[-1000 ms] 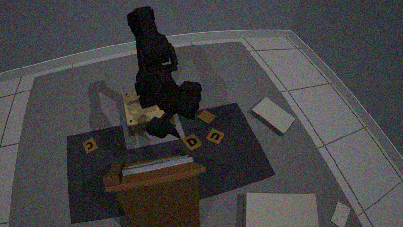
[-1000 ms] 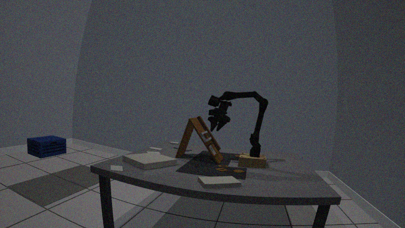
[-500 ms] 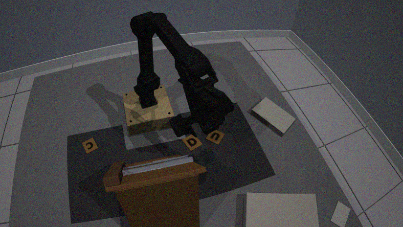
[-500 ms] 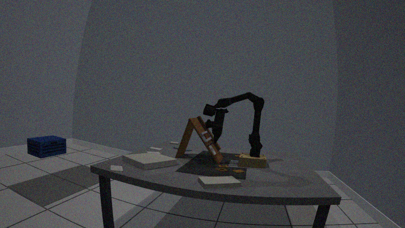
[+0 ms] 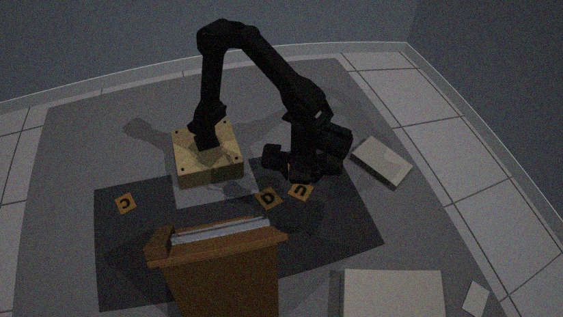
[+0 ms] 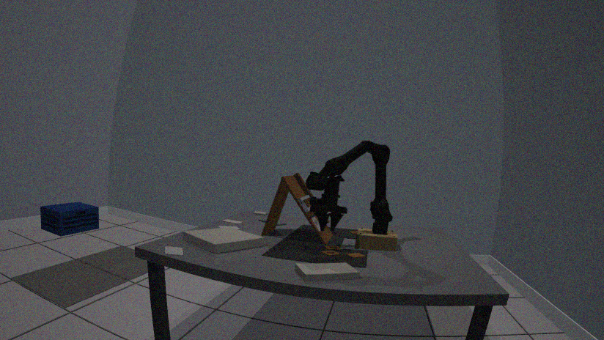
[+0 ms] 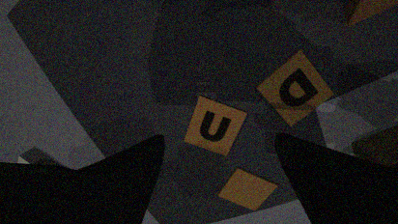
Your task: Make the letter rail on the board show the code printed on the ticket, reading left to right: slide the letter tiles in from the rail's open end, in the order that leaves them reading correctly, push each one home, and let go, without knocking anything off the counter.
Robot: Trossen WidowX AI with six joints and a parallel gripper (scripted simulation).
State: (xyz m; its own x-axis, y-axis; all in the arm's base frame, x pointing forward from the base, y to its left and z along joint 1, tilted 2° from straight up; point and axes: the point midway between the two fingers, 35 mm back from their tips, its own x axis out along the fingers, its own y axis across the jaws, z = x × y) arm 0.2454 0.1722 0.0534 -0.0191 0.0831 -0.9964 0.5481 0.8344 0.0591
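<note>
The letter tile lies 2 cm behind my gripper tip, 2 cm to the left of it and 9 cm below it. From my gripper tip the other things lie so: pale slab 1 cm behind, 32 cm to the left, 8 cm below; then white ticket 5 cm ahead, 21 cm to the right, 1 cm below.
</note>
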